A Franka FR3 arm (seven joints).
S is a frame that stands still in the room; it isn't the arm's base.
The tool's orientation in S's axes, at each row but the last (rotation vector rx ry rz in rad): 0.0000, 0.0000, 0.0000; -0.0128, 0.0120, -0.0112; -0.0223, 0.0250, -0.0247; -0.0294, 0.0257, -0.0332; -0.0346, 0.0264, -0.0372; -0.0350, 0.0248, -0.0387; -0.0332, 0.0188, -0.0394; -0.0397, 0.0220, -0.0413; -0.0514, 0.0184, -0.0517; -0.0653, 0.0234, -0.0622; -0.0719, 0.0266, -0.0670; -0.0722, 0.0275, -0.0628; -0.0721, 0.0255, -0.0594
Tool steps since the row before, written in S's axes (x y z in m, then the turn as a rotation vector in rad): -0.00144, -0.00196, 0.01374, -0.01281, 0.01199, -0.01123; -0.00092, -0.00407, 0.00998, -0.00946, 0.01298, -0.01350; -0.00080, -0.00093, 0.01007, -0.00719, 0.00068, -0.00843; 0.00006, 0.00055, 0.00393, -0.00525, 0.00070, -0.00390; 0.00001, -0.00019, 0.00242, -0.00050, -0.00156, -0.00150; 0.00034, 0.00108, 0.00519, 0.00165, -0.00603, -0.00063; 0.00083, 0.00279, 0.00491, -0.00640, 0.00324, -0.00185; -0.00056, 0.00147, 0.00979, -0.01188, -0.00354, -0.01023; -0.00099, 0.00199, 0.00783, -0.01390, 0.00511, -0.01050; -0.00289, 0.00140, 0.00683, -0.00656, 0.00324, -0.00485; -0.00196, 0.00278, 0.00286, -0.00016, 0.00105, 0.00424; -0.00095, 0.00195, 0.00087, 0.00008, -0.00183, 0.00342; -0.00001, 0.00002, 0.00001, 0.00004, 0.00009, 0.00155
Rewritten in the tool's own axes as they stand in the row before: -0.00144, -0.00196, 0.01374, -0.01281, 0.01199, -0.01123; -0.00099, -0.00421, 0.00992, -0.00944, 0.01305, -0.01345; -0.00103, -0.00118, 0.01002, -0.00699, 0.00069, -0.00859; -0.00006, 0.00043, 0.00394, -0.00517, 0.00064, -0.00401; -0.00005, -0.00027, 0.00241, -0.00040, -0.00152, -0.00157; 0.00017, 0.00091, 0.00523, 0.00190, -0.00594, -0.00080; 0.00063, 0.00265, 0.00501, -0.00649, 0.00305, -0.00187; -0.00083, 0.00105, 0.00982, -0.01150, -0.00361, -0.01063; -0.00123, 0.00153, 0.00790, -0.01397, 0.00493, -0.01050; -0.00312, 0.00077, 0.00683, -0.00665, 0.00314, -0.00480; -0.00221, 0.00243, 0.00299, -0.00033, 0.00073, 0.00430; -0.00109, 0.00182, 0.00098, 0.00011, -0.00207, 0.00328; -0.00001, 0.00002, 0.00001, 0.00000, -0.00002, 0.00155
